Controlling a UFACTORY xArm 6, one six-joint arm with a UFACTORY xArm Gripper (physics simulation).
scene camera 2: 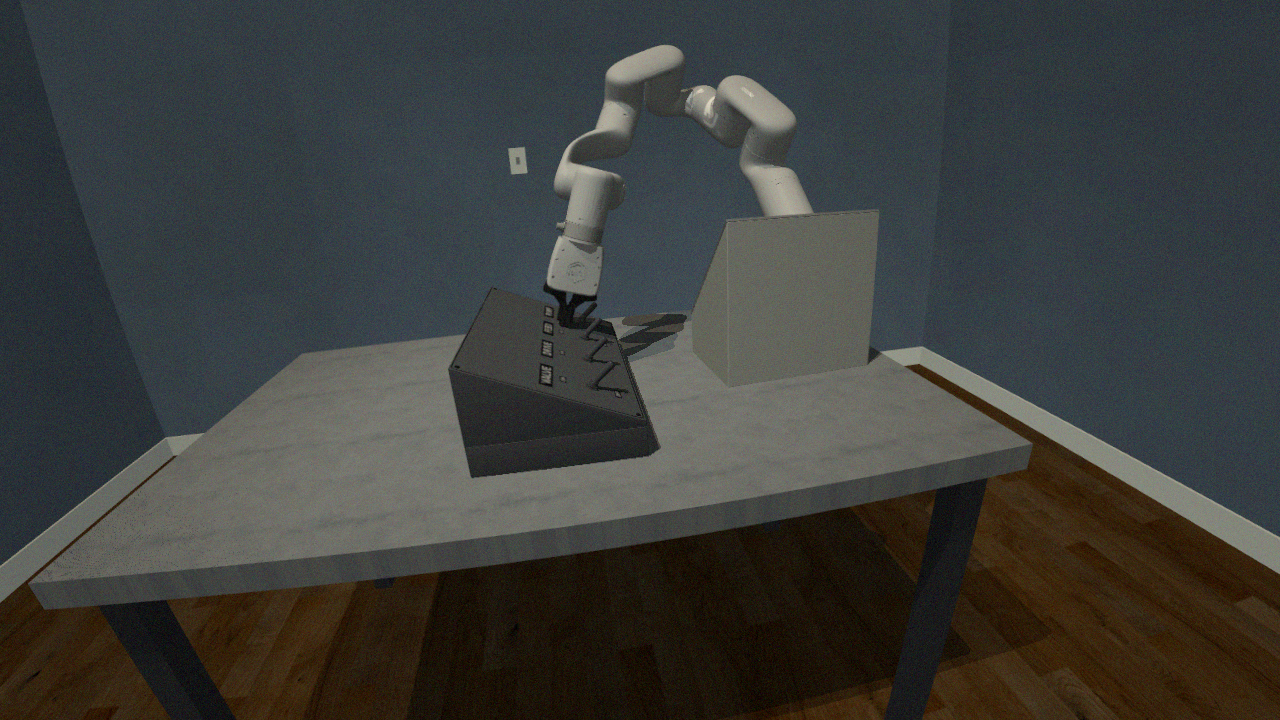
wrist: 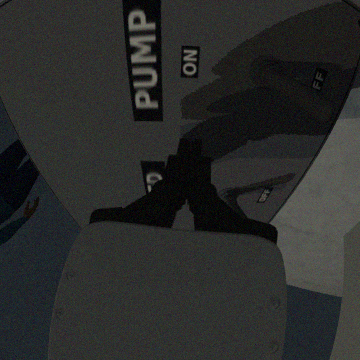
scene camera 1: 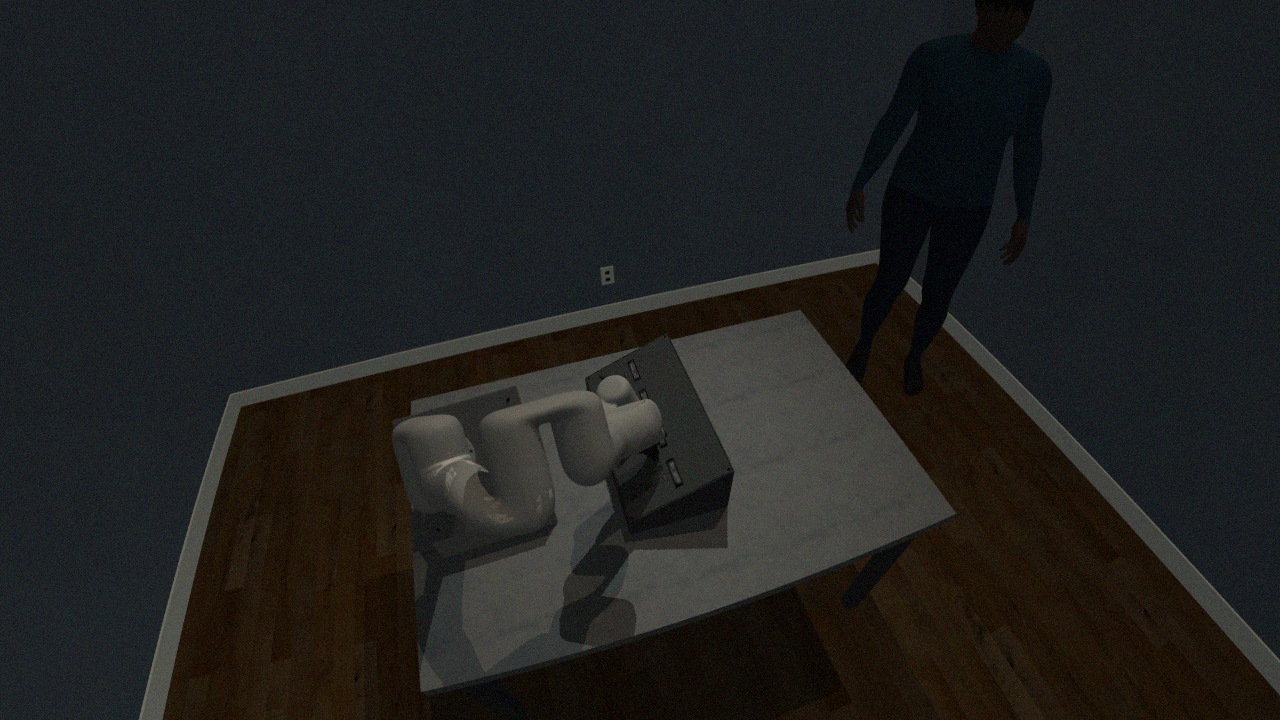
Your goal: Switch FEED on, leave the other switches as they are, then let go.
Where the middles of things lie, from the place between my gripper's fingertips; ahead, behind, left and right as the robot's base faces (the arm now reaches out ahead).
The dark sloped switch panel (scene camera 2: 522, 387) is 40 mm ahead of my hand, 110 mm to the left of it and 30 mm below it.
